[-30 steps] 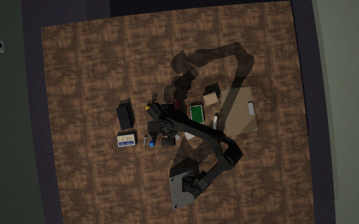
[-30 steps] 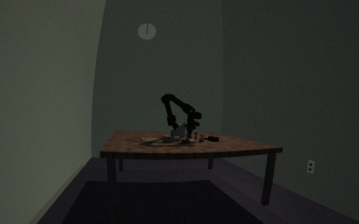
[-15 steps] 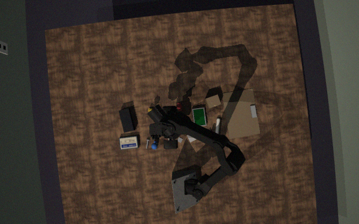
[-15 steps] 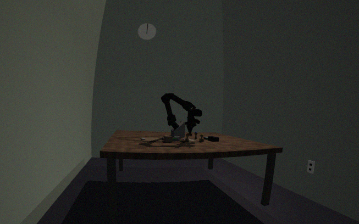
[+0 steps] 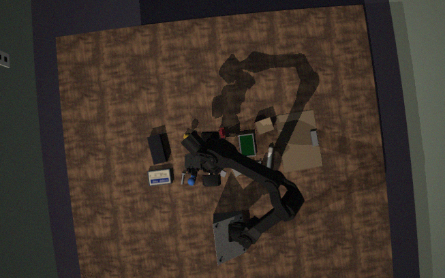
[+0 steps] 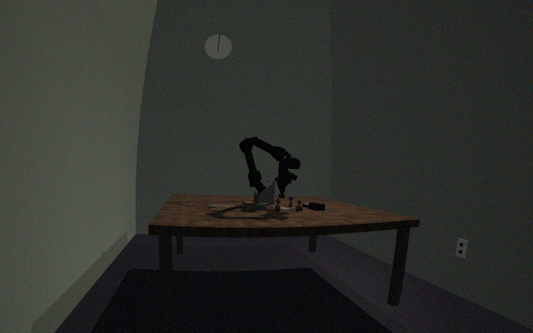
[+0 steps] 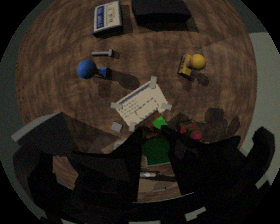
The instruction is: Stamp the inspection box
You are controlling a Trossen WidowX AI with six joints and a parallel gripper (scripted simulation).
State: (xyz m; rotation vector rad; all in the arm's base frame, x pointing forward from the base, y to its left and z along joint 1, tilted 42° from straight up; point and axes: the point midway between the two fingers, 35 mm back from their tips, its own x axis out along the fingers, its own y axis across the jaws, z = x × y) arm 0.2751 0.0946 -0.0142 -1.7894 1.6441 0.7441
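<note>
My gripper tip is 220 mm to the left of the white marker, 70 mm above it and 50 mm past it. The rest, counted from my gripper tip: red stamp: 90 mm ahead, 60 mm below, 40 mm to the right; then white card: 90 mm below, 10 mm to the left, 10 mm behind; then green-knobbed stamp: right at my gripper tip.
</note>
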